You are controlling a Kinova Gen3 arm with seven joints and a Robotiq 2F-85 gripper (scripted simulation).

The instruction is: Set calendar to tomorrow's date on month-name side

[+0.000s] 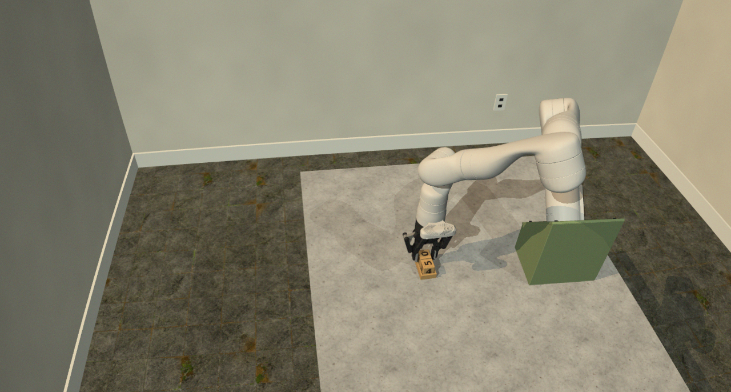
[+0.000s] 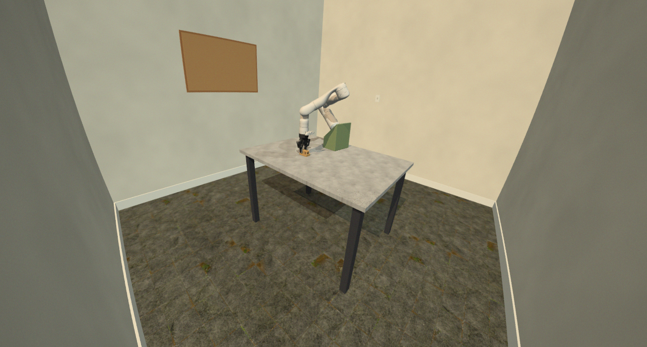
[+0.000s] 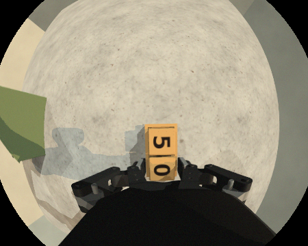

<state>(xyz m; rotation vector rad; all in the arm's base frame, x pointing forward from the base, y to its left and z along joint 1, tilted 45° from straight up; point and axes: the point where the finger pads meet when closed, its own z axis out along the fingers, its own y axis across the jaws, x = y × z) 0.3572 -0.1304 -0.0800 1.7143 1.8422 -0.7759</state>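
Now: the wooden tray 30 mm below my hand and 20 mm to the left of it.
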